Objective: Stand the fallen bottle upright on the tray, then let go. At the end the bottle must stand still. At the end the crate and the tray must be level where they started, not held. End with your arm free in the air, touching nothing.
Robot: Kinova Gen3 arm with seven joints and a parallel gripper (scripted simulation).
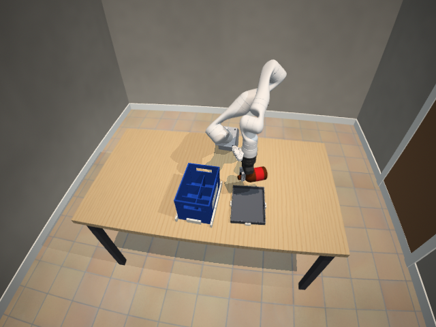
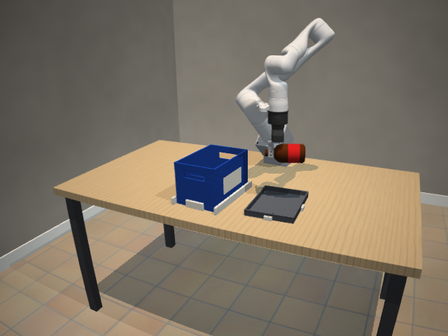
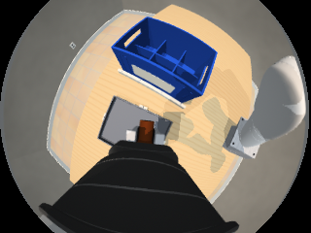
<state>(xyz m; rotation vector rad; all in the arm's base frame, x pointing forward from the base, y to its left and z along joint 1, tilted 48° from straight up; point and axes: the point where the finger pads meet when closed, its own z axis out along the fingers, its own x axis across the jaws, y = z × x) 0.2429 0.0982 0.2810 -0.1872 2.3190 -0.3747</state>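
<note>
Right now my hand is 5 cm to the right of the brown bottle and 1 cm above it. Also, from my hand: blue crate 3 cm behind, 24 cm to the right, 12 cm below; then dark grey tray 5 cm ahead, 3 cm to the left, 19 cm below.
</note>
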